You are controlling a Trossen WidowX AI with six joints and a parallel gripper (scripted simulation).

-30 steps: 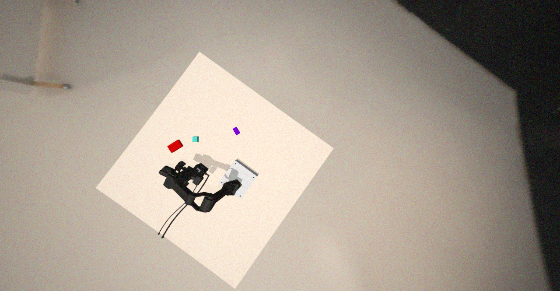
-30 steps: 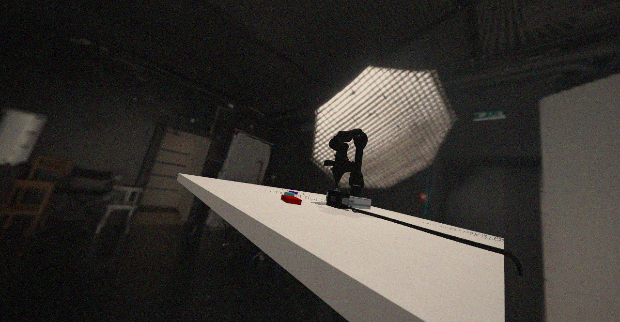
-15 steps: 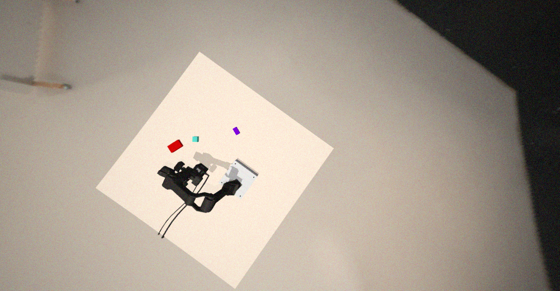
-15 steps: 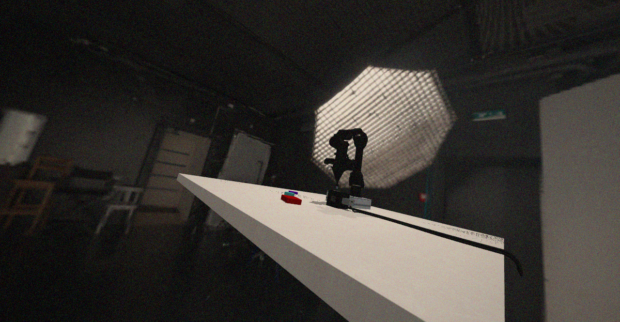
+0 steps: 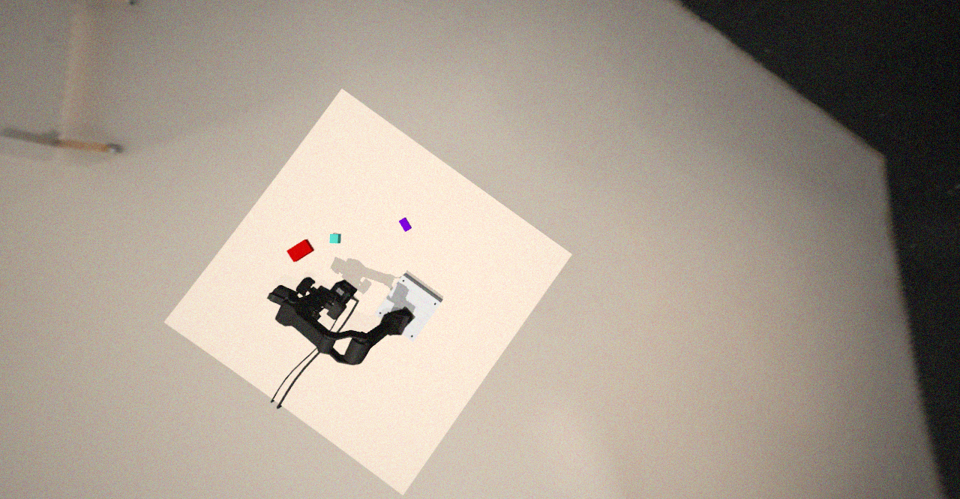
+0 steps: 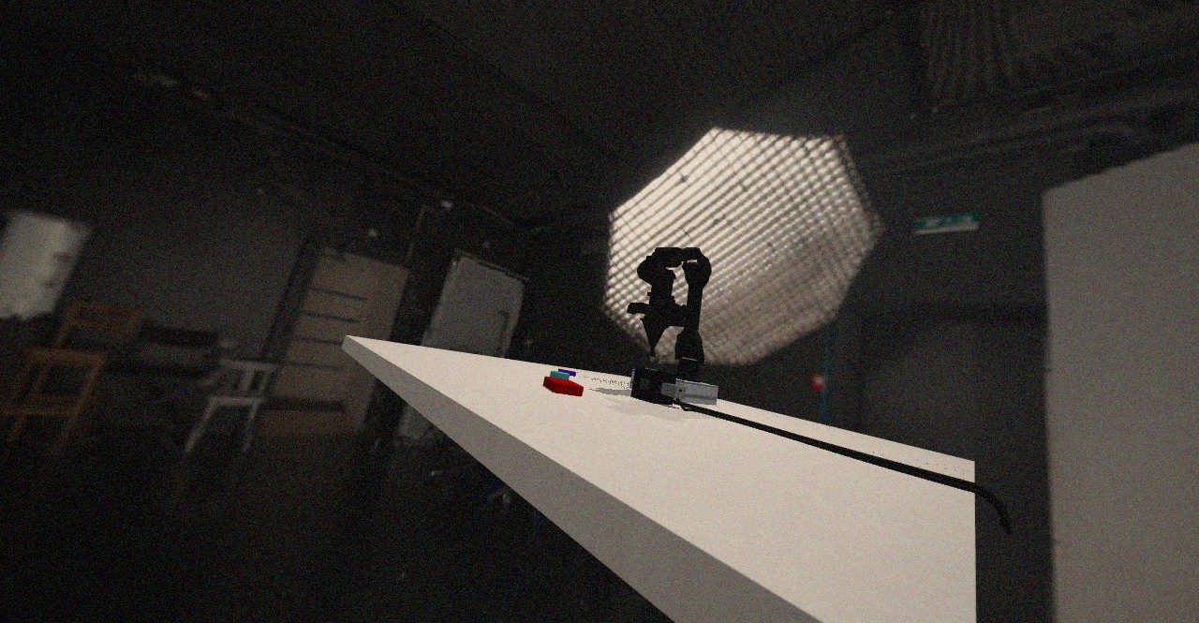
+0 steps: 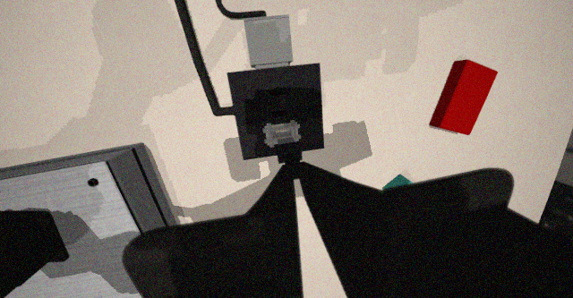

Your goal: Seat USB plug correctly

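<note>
Right now my gripper tip is 20 mm above the USB plug. Also, from my gripper tip: red block 270 mm ahead, 40 mm to the left, 130 mm below; then teal block 200 mm ahead, 110 mm to the right, 120 mm below; then purple block 30 mm ahead, 380 mm to the right, 130 mm below.
</note>
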